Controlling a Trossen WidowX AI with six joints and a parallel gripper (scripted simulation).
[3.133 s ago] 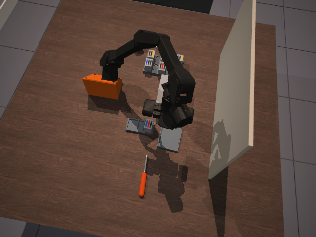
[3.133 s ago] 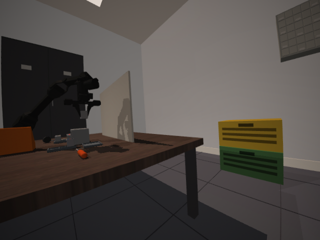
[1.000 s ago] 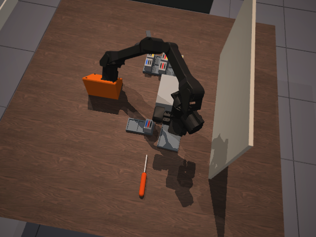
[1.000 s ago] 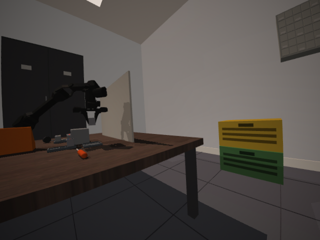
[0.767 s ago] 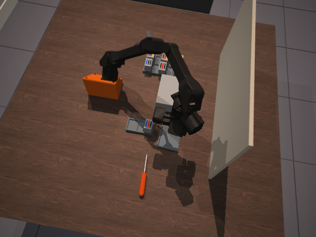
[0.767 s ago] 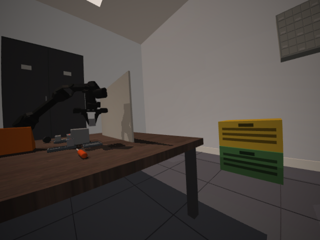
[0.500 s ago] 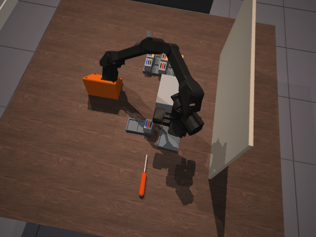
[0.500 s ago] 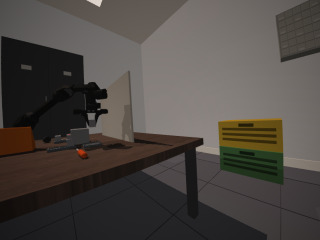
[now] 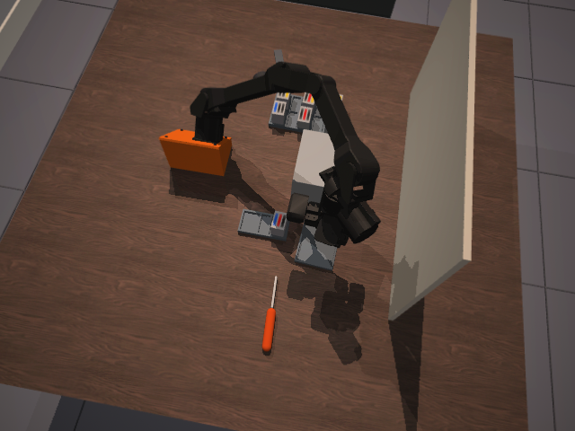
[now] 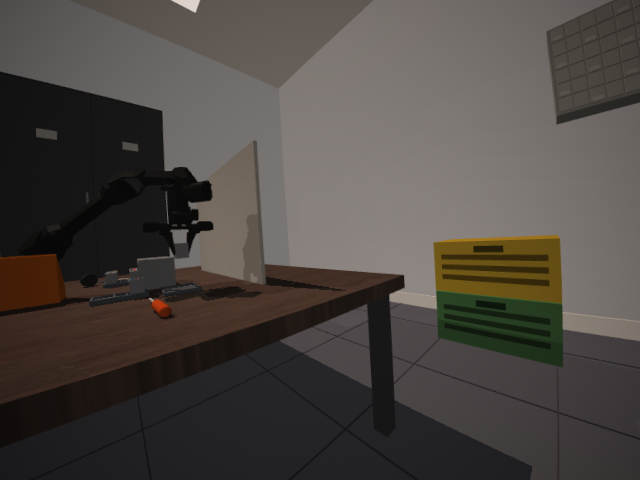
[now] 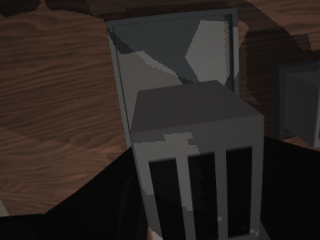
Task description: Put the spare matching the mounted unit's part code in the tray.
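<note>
Now: the grey tray 110 mm below my gripper tip, 10 mm to the left of it and 10 mm behind it. Also, from my gripper tip: mounted unit: 210 mm to the left, 60 mm below, 50 mm behind; beige panel: 200 mm ahead, 190 mm to the left, 120 mm above; grey spare: 20 mm above.
</note>
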